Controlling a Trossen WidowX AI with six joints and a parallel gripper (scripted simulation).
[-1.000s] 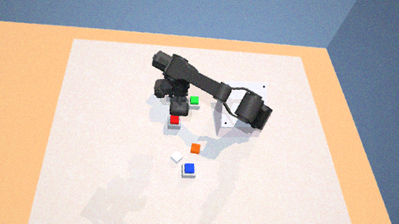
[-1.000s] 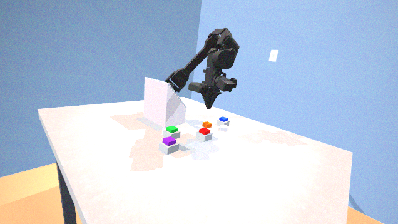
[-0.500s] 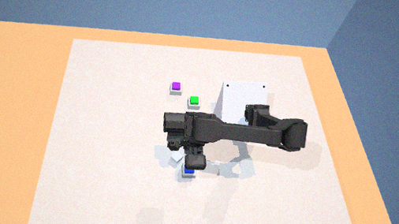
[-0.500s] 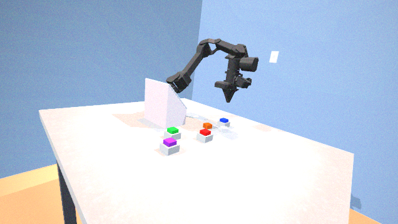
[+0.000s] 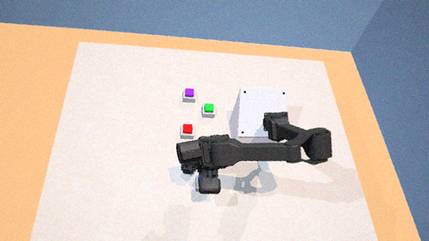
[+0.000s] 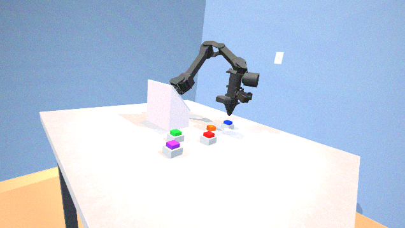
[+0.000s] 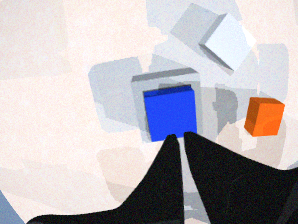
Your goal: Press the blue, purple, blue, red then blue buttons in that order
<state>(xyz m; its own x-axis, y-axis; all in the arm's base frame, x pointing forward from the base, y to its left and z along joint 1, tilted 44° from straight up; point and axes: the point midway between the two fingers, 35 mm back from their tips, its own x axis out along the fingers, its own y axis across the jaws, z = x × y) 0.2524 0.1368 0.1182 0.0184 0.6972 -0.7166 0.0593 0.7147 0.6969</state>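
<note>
Now: the blue button 4 cm below my gripper tip. Also, from my gripper tip: white block 4 cm ahead, 6 cm to the right, 6 cm below; then red button 4 cm ahead, 21 cm to the right, 4 cm below; then orange block 3 cm behind, 9 cm to the right, 6 cm below.
</note>
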